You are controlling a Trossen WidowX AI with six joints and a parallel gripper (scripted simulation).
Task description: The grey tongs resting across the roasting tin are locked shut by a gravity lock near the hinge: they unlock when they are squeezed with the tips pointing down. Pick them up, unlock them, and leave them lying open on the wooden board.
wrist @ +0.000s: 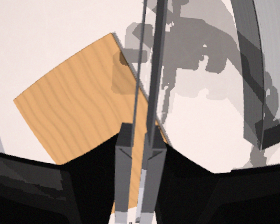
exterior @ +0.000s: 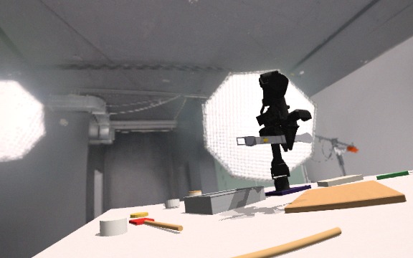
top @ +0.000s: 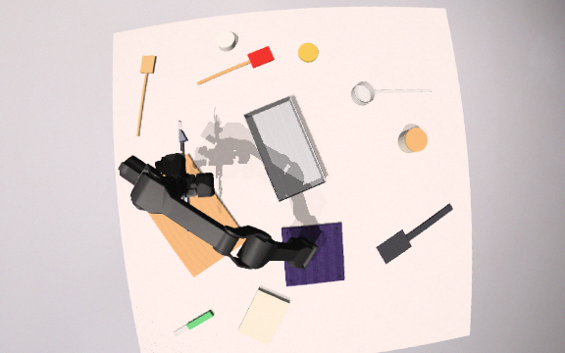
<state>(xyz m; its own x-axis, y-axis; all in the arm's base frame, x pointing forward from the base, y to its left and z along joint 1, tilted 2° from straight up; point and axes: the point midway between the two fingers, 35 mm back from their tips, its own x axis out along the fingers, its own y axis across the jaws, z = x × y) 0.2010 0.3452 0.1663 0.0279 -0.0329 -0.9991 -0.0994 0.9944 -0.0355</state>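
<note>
My gripper tip is 120 mm past the wooden board, 40 mm to the right of it and 150 mm above it. Also, from my gripper tip: red-headed spatula (420 mm ahead, 110 mm to the right, 150 mm below); yellow slider (80 mm ahead, 10 mm to the left, 40 mm above); grey roasting tin (120 mm ahead, 270 mm to the right, 130 mm below).
</note>
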